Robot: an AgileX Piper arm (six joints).
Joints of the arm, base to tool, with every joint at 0 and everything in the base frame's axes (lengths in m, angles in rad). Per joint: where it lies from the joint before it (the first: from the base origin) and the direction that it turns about. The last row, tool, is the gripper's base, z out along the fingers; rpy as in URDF.
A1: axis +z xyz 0 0 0.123
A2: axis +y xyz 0 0 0
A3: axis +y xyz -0.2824 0 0.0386
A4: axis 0.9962 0 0.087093 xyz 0.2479 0 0.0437
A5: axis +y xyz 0 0 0
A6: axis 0.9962 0 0.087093 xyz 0.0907 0 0.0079
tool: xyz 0 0 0 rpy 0 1.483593 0
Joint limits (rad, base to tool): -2.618..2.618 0..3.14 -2.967..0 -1.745..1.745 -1.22..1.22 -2.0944..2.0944
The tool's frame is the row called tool.
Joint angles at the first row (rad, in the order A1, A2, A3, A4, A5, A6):
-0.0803, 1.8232, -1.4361, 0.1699, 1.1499, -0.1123
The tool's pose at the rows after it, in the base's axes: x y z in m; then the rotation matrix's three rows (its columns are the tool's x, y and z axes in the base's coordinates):
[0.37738 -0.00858 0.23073], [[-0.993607 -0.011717 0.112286], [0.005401 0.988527 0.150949], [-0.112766 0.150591 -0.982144]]
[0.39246 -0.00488 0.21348], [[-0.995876 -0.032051 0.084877], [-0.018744 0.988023 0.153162], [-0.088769 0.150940 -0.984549]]
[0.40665 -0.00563 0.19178], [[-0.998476 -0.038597 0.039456], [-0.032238 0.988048 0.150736], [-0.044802 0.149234 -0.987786]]
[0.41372 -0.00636 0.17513], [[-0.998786 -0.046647 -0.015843], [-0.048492 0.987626 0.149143], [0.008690 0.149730 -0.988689]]
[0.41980 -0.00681 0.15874], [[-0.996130 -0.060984 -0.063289], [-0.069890 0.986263 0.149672], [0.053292 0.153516 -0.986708]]
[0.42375 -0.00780 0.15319], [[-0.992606 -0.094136 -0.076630], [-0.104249 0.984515 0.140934], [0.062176 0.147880 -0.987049]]
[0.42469 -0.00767 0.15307], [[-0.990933 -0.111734 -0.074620], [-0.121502 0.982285 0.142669], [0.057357 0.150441 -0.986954]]
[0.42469 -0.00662 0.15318], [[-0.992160 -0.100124 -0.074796], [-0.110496 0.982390 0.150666], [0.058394 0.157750 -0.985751]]
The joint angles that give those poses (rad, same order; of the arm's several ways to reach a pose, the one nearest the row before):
-0.0607, 1.8825, -1.4682, 0.1738, 1.1450, -0.1280
-0.0489, 1.9585, -1.5157, 0.1736, 1.1426, -0.1410
-0.0480, 2.0448, -1.5680, 0.1675, 1.1539, -0.1495
-0.0480, 2.1065, -1.6044, 0.1607, 1.1837, -0.1587
-0.0480, 2.1640, -1.6366, 0.1574, 1.2060, -0.1757
-0.0479, 2.1896, -1.6597, 0.1467, 1.2158, -0.2050
-0.0478, 2.1925, -1.6645, 0.1487, 1.2158, -0.2233
-0.0471, 2.1925, -1.6645, 0.1573, 1.2168, -0.2144

